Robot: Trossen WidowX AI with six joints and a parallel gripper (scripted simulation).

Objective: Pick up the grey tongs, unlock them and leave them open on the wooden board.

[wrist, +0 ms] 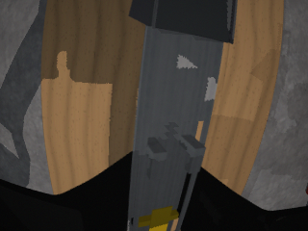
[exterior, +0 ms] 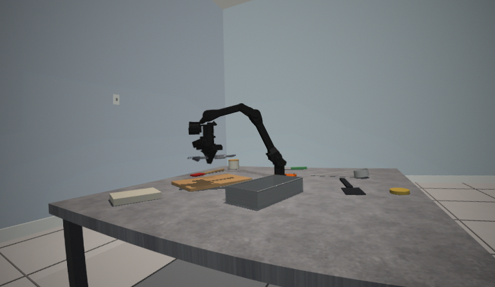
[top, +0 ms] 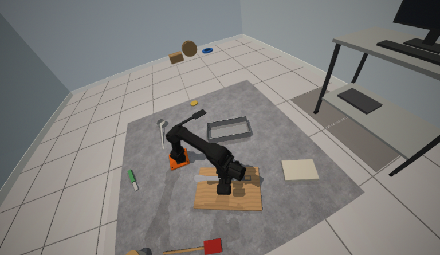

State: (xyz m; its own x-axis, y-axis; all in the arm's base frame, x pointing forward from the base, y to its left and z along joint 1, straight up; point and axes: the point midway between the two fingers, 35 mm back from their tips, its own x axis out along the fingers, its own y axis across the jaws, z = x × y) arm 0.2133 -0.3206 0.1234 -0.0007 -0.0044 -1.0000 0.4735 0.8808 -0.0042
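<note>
Now: the wooden board 10 mm behind my gripper tip, 10 mm to the left of it and 90 mm below it. The rest, counted from my gripper tip: grey roasting tin 180 mm ahead, 380 mm to the left, 70 mm below; cream slab 390 mm ahead, 110 mm to the right, 90 mm below; yellow lock piece 10 mm behind, 40 mm above.
</note>
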